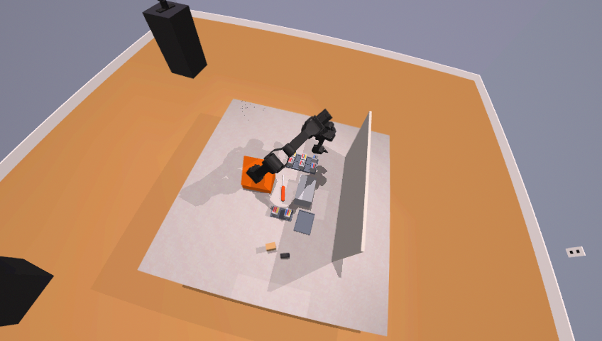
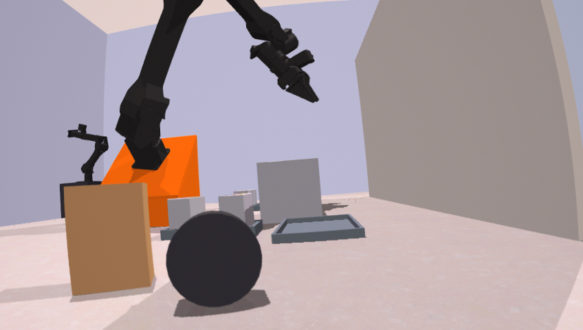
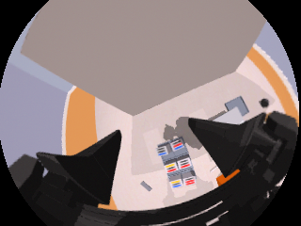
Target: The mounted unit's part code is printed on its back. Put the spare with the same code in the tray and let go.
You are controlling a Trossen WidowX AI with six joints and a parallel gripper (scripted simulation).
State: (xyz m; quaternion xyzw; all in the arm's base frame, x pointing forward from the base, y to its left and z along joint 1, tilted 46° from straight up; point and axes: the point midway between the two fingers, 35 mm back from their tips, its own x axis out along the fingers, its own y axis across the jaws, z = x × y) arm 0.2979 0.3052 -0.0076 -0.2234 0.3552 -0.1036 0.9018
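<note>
Right now my gripper tip is 60 mm past the grey spare, 20 mm to the left of it and 230 mm above it. The rest, counted from my gripper tip: tall beige panel: 180 mm ahead, 190 mm to the right, 50 mm below; blue-grey tray: 380 mm to the right, 270 mm below; grey mounted unit: 60 mm behind, 200 mm to the right, 220 mm below.
</note>
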